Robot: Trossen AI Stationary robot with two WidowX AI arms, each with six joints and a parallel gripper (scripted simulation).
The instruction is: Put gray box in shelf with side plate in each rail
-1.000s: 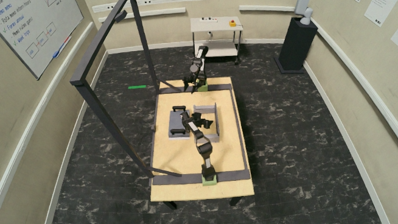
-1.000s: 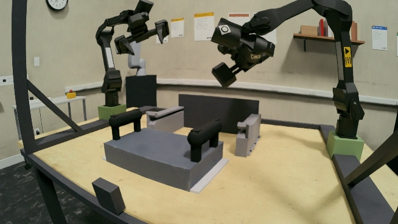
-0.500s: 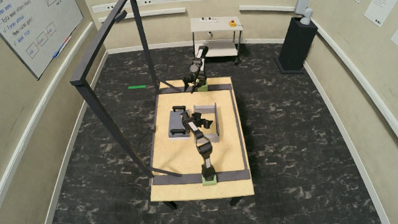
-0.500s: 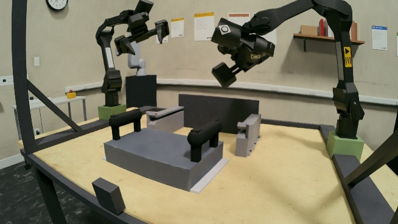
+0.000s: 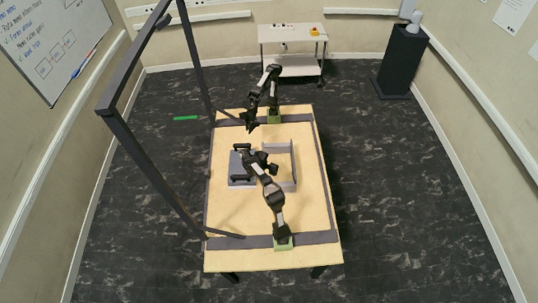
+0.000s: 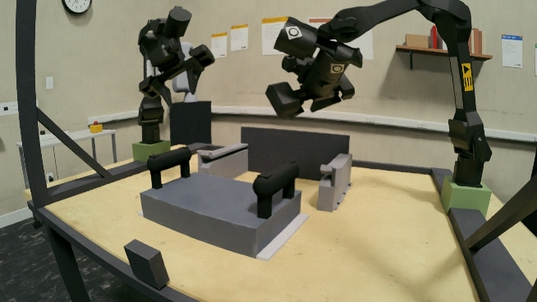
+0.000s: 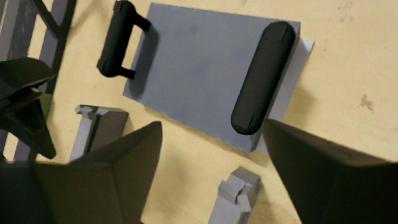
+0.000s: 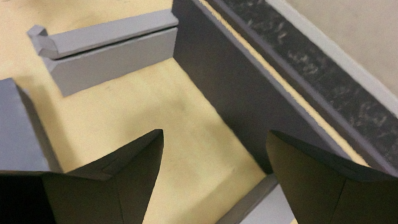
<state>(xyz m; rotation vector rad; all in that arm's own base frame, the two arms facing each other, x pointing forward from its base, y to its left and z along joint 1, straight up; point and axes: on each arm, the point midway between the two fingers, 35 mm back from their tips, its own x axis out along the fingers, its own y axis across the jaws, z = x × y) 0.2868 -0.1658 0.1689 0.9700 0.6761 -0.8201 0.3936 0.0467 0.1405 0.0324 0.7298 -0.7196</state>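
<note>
Now: right hand 170 mm past the gray box, 100 mm to the right of it and 150 mm above it.
My left gripper is now 190 mm above the gray box, 150 mm to the left of it and 60 mm past it.
</note>
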